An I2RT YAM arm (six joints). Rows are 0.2 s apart.
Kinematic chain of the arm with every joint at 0, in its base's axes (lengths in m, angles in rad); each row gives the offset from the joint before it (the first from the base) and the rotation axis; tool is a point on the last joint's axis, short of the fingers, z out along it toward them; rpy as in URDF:
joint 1: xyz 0 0 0.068 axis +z
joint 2: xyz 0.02 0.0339 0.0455 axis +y
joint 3: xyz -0.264 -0.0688 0 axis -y
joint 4: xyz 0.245 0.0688 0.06 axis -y
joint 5: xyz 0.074 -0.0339 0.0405 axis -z
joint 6: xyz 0.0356 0 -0.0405 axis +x
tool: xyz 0 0 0 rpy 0 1.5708 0
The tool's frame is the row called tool.
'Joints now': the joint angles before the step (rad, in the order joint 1, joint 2, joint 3, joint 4, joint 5, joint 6). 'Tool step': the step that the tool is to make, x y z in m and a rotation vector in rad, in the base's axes. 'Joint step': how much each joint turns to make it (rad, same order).
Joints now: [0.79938, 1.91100, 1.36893, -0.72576, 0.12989, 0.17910]
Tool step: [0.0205, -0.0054, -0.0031, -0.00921, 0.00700, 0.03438]
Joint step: [-0.04915, 0.04410, 0.04900, -0.00682, -0.02325, -0.08081]
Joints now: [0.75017, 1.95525, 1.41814, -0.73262, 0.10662, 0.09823]
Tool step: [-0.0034, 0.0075, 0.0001, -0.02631, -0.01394, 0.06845]
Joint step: [0.02094, 0.01021, 0.01492, -0.00661, 0.01334, -0.05421]
